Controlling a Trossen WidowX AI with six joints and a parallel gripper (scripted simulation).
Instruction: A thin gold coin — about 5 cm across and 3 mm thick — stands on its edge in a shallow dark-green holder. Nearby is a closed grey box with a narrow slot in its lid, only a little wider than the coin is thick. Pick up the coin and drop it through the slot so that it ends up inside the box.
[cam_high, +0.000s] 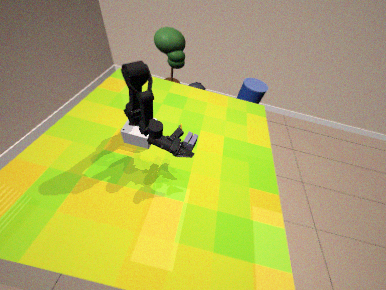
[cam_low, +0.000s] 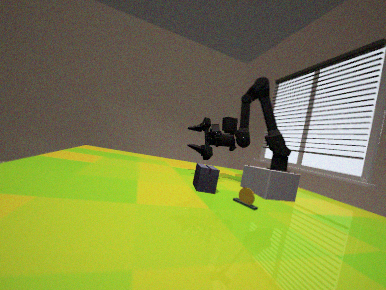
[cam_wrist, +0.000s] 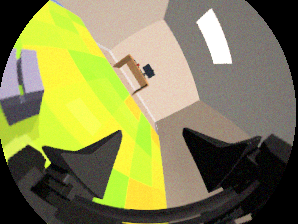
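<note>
The thin gold coin lies 310 mm to the left of my gripper tip, 140 mm below it and 60 mm behind it.
</note>
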